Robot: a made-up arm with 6 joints. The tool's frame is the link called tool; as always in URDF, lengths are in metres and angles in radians.
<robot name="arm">
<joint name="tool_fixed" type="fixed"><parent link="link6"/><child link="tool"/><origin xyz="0 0 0" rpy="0 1.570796 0"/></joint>
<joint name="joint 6" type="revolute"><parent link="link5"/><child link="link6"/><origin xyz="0 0 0.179" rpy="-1.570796 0 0"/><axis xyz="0 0 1"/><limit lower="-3.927" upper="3.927" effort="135" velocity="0.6"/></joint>
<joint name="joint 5" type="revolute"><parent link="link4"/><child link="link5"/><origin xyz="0 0 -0.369" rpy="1.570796 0 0"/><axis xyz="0 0 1"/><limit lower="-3.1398" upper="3.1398" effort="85" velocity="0.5"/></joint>
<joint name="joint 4" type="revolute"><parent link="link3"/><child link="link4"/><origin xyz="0 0 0" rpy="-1.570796 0 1.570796"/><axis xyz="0 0 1"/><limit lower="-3.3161" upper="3.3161" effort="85" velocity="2.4"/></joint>
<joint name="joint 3" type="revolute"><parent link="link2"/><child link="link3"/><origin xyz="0 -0.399 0" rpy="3.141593 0 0"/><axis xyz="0 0 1"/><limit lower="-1.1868" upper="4.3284" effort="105" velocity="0.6"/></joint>
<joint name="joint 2" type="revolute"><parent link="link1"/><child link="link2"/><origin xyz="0 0 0" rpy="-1.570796 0 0"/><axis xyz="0 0 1"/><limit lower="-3.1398" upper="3.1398" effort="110" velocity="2.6"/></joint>
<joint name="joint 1" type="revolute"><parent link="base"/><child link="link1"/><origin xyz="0 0 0.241" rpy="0 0 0"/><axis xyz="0 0 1"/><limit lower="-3.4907" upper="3.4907" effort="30" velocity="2.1"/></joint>
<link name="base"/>
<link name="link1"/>
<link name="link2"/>
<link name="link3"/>
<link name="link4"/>
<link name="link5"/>
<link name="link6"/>
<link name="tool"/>
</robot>
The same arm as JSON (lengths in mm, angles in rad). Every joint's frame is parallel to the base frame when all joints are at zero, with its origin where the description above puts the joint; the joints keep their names.
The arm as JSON. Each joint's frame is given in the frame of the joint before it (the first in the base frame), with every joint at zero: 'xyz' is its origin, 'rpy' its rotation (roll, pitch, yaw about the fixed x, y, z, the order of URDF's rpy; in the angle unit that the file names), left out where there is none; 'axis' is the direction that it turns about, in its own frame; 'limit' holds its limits. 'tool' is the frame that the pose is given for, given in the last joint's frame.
{
  "units": {
    "length": "mm",
    "angle": "rad"
  },
  "joints": [
    {
      "name": "joint 1",
      "type": "revolute",
      "origin": {
        "xyz": [
          0.0,
          0.0,
          241.0
        ]
      },
      "axis": [
        0.0,
        0.0,
        1.0
      ],
      "limit": {
        "lower": -3.4907,
        "upper": 3.4907
      }
    },
    {
      "name": "joint 2",
      "type": "revolute",
      "origin": {
        "xyz": [
          0.0,
          0.0,
          0.0
        ]
      },
      "axis": [
        0.0,
        1.0,
        0.0
      ],
      "limit": {
        "lower": -3.1398,
        "upper": 3.1398
      }
    },
    {
      "name": "joint 3",
      "type": "revolute",
      "origin": {
        "xyz": [
          0.0,
          0.0,
          399.0
        ]
      },
      "axis": [
        0.0,
        -1.0,
        0.0
      ],
      "limit": {
        "lower": -1.1868,
        "upper": 4.3284
      }
    },
    {
      "name": "joint 4",
      "type": "revolute",
      "origin": {
        "xyz": [
          0.0,
          0.0,
          0.0
        ]
      },
      "axis": [
        -1.0,
        0.0,
        0.0
      ],
      "limit": {
        "lower": -3.3161,
        "upper": 3.3161
      }
    },
    {
      "name": "joint 5",
      "type": "revolute",
      "origin": {
        "xyz": [
          369.0,
          0.0,
          0.0
        ]
      },
      "axis": [
        0.0,
        -1.0,
        0.0
      ],
      "limit": {
        "lower": -3.1398,
        "upper": 3.1398
      }
    },
    {
      "name": "joint 6",
      "type": "revolute",
      "origin": {
        "xyz": [
          0.0,
          -179.0,
          0.0
        ]
      },
      "axis": [
        -1.0,
        0.0,
        0.0
      ],
      "limit": {
        "lower": -3.927,
        "upper": 3.927
      }
    }
  ],
  "tool": {
    "origin": {
      "xyz": [
        0.0,
        0.0,
        0.0
      ],
      "rpy": [
        0.0,
        0.0,
        0.0
      ]
    }
  }
}

